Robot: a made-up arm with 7 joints. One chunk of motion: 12 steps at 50 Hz.
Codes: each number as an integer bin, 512 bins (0 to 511) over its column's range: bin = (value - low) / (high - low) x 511, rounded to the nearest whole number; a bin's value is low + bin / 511 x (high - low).
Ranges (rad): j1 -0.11..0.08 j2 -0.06..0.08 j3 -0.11..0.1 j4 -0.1..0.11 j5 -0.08..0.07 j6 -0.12..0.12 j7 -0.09..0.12
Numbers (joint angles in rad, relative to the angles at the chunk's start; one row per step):
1: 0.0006 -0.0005 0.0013 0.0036 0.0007 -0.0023 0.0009
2: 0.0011 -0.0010 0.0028 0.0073 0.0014 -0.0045 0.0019
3: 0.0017 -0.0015 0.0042 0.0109 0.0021 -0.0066 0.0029
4: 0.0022 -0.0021 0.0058 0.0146 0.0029 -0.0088 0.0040
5: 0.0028 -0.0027 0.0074 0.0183 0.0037 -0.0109 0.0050
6: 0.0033 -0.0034 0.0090 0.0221 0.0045 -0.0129 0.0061
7: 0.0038 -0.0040 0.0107 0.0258 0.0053 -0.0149 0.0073
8: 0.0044 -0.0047 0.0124 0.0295 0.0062 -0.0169 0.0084
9: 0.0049 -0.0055 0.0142 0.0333 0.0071 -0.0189 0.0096
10: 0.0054 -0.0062 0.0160 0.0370 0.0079 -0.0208 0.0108
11: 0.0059 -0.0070 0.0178 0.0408 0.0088 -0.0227 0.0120
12: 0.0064 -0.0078 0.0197 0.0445 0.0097 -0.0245 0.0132
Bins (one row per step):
1: 297 217 271 252 275 251 221
2: 299 215 274 261 277 246 224
3: 300 214 278 270 280 241 226
4: 302 211 282 279 282 237 229
5: 303 209 286 288 285 232 231
6: 305 207 290 297 288 228 234
7: 306 204 294 306 291 224 237
8: 308 202 298 315 294 220 239
9: 309 199 302 324 297 215 242
10: 310 196 307 333 299 211 245
11: 312 193 311 343 303 207 248
12: 313 191 316 352 306 203 251

